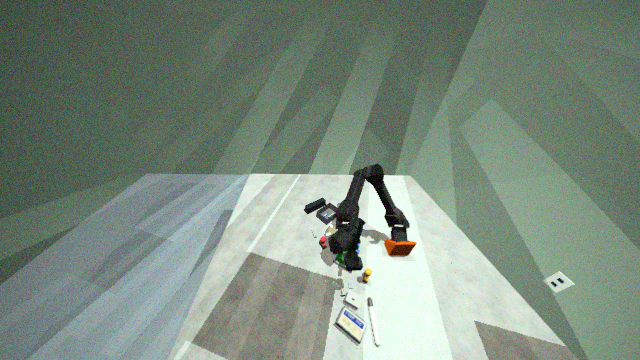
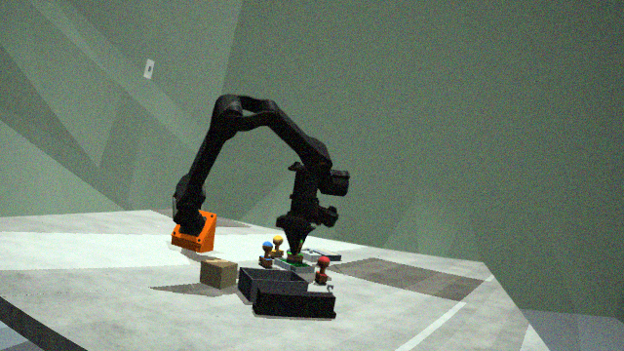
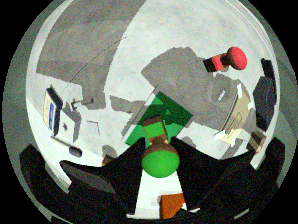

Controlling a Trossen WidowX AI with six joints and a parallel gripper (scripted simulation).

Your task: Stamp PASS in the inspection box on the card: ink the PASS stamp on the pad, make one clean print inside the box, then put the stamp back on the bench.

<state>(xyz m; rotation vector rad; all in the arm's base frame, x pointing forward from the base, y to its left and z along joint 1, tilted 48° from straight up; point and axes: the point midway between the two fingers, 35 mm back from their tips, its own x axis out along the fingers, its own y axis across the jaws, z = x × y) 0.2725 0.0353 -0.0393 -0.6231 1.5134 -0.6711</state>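
My gripper tip is now right at the green-knobbed stamp. The rest, counted from my gripper tip: blue-knobbed stamp (60 mm behind, 50 mm to the right, 20 mm below); then yellow-knobbed stamp (70 mm behind, 70 mm to the left, 20 mm below); then green ink pad (30 mm below).
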